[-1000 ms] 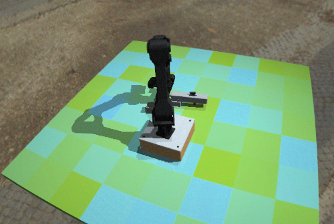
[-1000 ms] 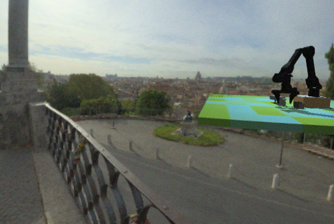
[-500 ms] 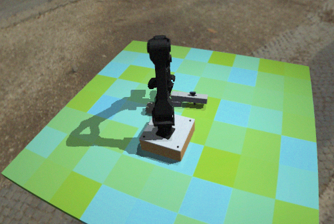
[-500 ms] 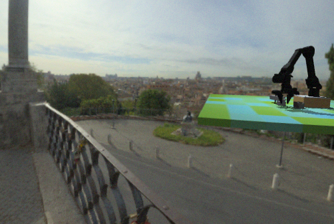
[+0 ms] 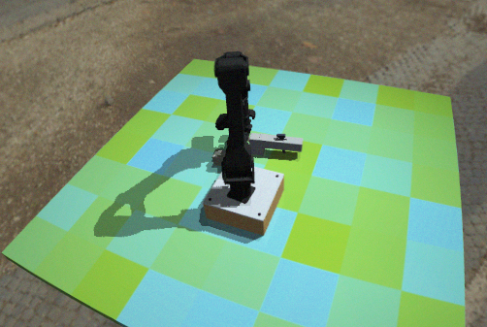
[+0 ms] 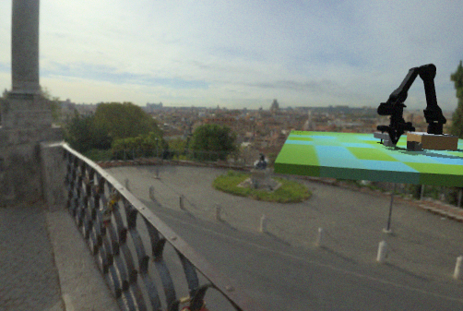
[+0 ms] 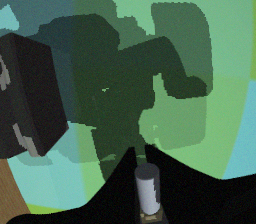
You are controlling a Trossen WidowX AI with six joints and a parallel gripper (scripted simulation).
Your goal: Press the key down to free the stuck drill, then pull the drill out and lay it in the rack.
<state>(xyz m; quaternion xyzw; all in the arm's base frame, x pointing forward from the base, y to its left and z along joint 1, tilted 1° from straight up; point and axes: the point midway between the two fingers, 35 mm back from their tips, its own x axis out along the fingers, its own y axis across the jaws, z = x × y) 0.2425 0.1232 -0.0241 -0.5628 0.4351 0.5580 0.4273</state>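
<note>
The drill lies 1 cm ahead of my gripper tip, 5 cm to the right of it and 3 cm above it. Also, from my gripper tip: rack (9 cm behind, 3 cm to the left); then dark key (4 cm ahead, 13 cm to the right, 3 cm above); then grey holder block (3 cm ahead, 11 cm to the right, 2 cm above).
</note>
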